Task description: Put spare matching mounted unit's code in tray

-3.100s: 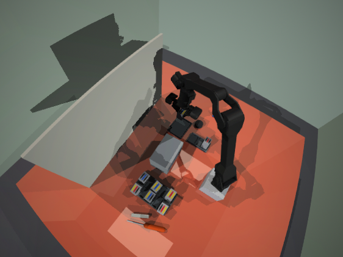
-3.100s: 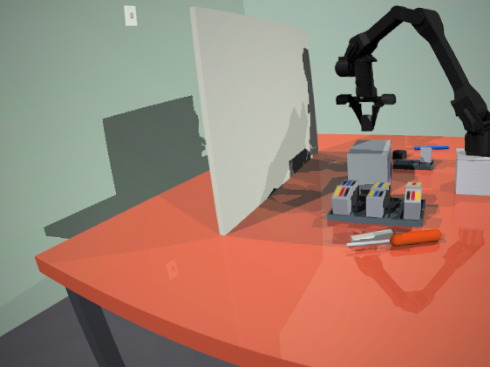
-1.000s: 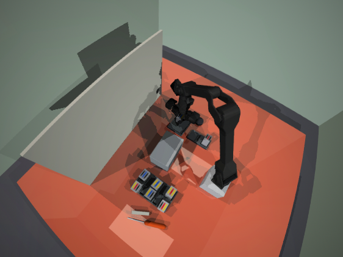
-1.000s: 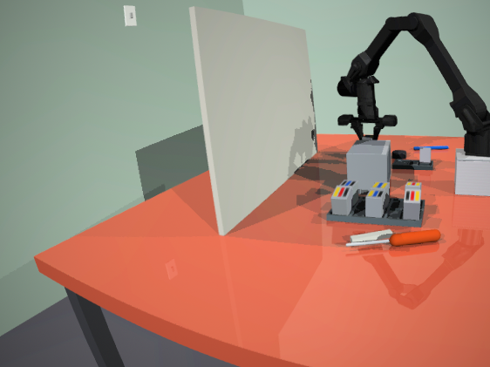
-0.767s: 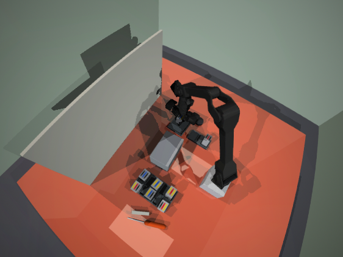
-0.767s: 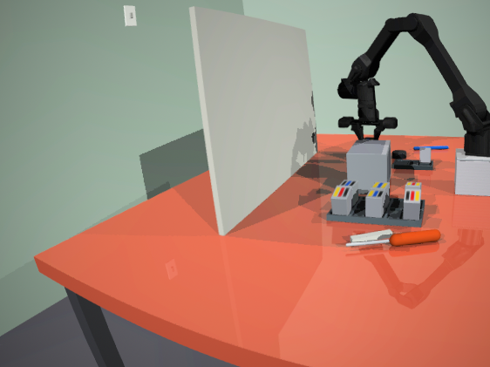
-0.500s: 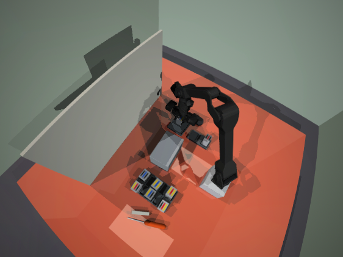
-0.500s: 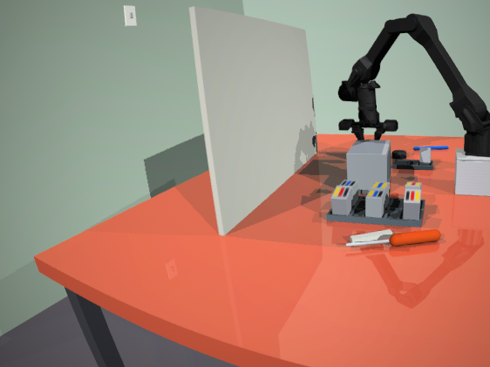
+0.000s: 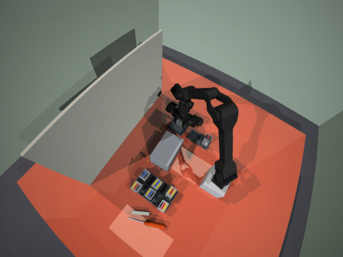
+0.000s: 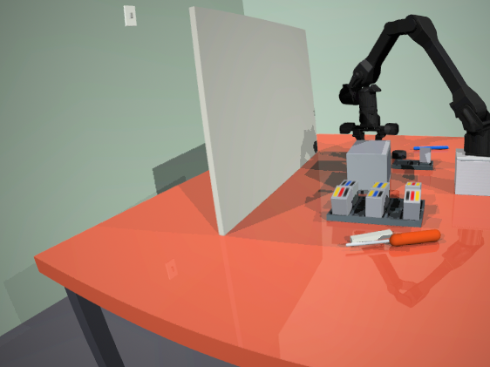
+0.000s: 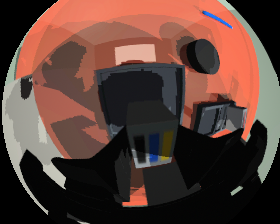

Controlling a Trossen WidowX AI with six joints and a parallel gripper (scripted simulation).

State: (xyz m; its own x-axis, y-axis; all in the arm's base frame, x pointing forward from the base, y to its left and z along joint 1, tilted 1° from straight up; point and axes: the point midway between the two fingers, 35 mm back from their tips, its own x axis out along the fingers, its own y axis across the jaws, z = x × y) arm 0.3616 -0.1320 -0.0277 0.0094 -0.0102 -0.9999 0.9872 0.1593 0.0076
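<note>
The grey spare lies 2 cm above my gripper tip. Also, from my gripper tip: dark tray 2 cm below; black disc 9 cm to the right, 7 cm behind, 1 cm below; dark holder 15 cm behind, 2 cm below.
</note>
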